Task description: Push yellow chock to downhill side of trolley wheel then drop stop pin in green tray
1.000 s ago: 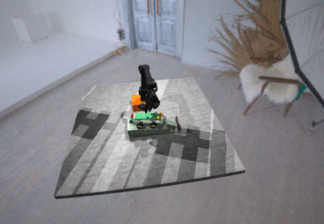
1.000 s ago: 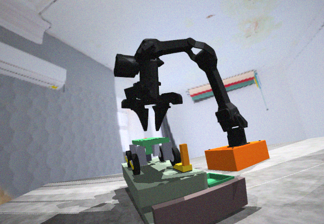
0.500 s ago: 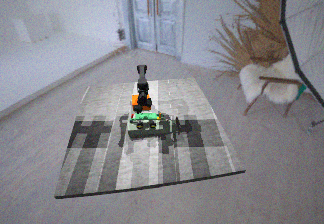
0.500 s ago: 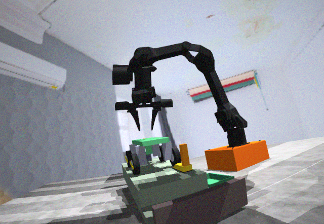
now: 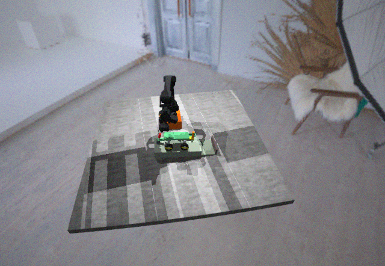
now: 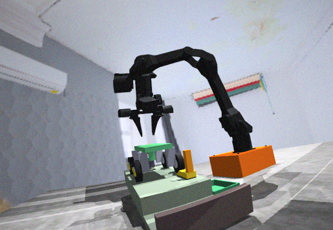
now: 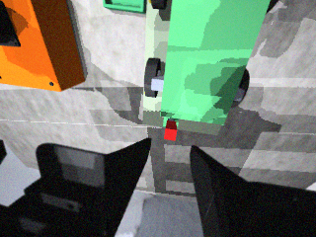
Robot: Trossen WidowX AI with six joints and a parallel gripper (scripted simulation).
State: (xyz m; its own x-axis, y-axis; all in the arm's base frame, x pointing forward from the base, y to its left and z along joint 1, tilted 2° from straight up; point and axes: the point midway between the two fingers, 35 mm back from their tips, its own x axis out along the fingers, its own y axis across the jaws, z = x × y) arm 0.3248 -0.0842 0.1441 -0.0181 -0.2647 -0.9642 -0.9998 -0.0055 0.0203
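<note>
Right now my gripper tip is 2 cm to the left of the red-headed stop pin and 7 cm above it. From my gripper tip the other things lie so: pale green ramp: 2 cm ahead, 10 cm to the left, 15 cm below; trolley: 2 cm ahead, 9 cm to the left, 8 cm below; yellow chock: 3 cm behind, 19 cm to the left, 11 cm below.
</note>
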